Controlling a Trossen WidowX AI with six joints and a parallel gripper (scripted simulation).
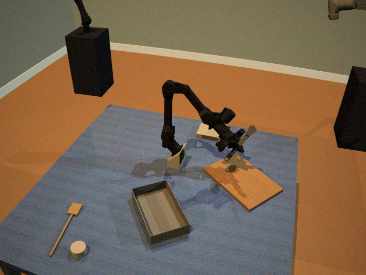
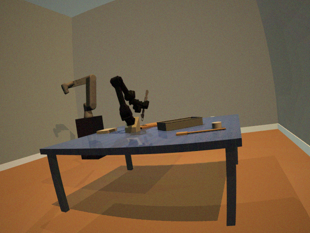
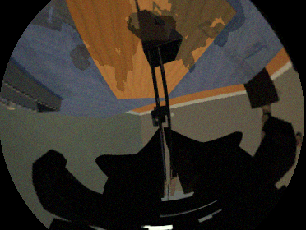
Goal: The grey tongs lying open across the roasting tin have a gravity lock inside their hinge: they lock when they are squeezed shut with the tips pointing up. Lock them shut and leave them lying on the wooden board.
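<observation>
The wooden board is 20 mm ahead of my gripper tip, 20 mm to the left of it and 160 mm below it. The rest, counted from my gripper tip: pale block 350 mm behind, 200 mm to the right, 150 mm below; roasting tin 350 mm ahead, 330 mm to the right, 140 mm below.
</observation>
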